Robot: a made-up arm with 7 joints. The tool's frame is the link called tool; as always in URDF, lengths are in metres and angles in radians.
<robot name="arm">
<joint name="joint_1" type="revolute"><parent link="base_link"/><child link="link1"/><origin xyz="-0.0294 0.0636 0.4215" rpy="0 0 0"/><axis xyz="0 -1 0"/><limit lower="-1.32" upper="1.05" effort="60" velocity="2.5"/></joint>
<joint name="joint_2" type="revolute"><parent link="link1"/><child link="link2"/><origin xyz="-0.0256 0.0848 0.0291" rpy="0 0 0"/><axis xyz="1 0 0"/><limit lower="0.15" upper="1.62" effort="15" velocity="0.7"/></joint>
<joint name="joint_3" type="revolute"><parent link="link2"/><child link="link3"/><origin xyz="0.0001 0.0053 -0.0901" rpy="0 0 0"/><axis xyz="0 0 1"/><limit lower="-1.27" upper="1.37" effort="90" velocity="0.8"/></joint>
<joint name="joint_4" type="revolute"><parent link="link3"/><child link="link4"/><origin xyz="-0.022 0.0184 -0.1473" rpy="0 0 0"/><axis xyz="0 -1 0"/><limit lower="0.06" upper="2.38" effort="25" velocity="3.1"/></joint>
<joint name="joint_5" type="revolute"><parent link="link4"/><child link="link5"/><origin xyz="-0.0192 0.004 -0.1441" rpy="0 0 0"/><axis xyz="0 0 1"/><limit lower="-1.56" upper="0.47" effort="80" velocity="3.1"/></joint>
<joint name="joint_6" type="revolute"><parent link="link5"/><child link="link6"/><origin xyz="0.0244 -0.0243 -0.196" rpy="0 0 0"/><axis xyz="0 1 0"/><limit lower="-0.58" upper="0.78" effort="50" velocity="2.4"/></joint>
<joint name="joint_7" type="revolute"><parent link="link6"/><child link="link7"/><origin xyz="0.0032 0.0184 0.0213" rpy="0 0 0"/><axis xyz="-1 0 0"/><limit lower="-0.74" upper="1.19" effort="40" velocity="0.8"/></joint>
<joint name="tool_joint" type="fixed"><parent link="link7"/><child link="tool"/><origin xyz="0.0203 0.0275 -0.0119" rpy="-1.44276 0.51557 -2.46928"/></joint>
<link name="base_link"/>
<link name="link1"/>
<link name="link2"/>
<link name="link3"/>
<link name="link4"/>
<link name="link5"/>
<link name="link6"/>
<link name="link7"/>
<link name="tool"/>
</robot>
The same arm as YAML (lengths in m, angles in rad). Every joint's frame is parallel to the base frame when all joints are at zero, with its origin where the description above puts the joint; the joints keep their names.
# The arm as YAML. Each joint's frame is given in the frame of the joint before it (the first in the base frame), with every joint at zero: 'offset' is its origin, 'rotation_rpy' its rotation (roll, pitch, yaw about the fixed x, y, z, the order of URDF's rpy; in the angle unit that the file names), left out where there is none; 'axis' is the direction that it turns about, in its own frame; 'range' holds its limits. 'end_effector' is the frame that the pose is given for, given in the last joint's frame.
length_unit: m
angle_unit: rad
chain:
  - id: joint_1
    offset: [-0.0294, 0.0636, 0.4215]
    axis: [0.0, -1.0, 0.0]
    range: [-1.32, 1.05]
  - id: joint_2
    offset: [-0.0256, 0.0848, 0.0291]
    axis: [1.0, 0.0, 0.0]
    range: [0.15, 1.62]
  - id: joint_3
    offset: [0.0001, 0.0053, -0.0901]
    axis: [0.0, 0.0, 1.0]
    range: [-1.27, 1.37]
  - id: joint_4
    offset: [-0.022, 0.0184, -0.1473]
    axis: [0.0, -1.0, 0.0]
    range: [0.06, 2.38]
  - id: joint_5
    offset: [-0.0192, 0.004, -0.1441]
    axis: [0.0, 0.0, 1.0]
    range: [-1.56, 0.47]
  - id: joint_6
    offset: [0.0244, -0.0243, -0.196]
    axis: [0.0, 1.0, 0.0]
    range: [-0.58, 0.78]
  - id: joint_7
    offset: [0.0032, 0.0184, 0.0213]
    axis: [-1.0, 0.0, 0.0]
    range: [-0.74, 1.19]
end_effector:
  offset: [0.0203, 0.0275, -0.0119]
  rotation_rpy: [-1.4428, 0.5156, -2.4693]

